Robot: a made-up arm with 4 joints. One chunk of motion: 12 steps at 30 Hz.
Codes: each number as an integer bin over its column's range. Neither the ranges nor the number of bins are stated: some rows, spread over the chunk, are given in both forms.
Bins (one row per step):
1: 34 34 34 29 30 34
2: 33 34 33 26 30 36
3: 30 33 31 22 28 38
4: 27 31 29 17 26 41
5: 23 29 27 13 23 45
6: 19 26 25 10 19 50
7: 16 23 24 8 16 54
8: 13 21 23 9 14 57
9: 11 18 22 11 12 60
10: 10 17 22 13 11 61
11: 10 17 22 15 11 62
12: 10 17 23 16 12 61
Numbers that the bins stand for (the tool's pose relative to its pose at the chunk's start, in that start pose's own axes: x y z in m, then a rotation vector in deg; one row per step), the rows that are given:
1: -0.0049 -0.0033 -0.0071 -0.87 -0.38 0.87
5: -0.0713 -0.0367 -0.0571 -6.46 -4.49 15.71
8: -0.1316 -0.0900 -0.0857 -7.86 -9.78 31.90
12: -0.1497 -0.1167 -0.0857 -5.41 -10.95 37.30
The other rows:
2: -0.0110 -0.0033 -0.0143 -1.92 -0.38 3.57
3: -0.0290 -0.0100 -0.0286 -3.32 -1.56 6.27
4: -0.0471 -0.0233 -0.0429 -5.06 -2.73 10.32
6: -0.0954 -0.0567 -0.0714 -7.51 -6.84 22.46
7: -0.1135 -0.0767 -0.0786 -8.21 -8.60 27.86
9: -0.1437 -0.1100 -0.0929 -7.16 -10.95 35.95
10: -0.1497 -0.1167 -0.0929 -6.46 -11.54 37.30
11: -0.1497 -0.1167 -0.0929 -5.76 -11.54 38.65

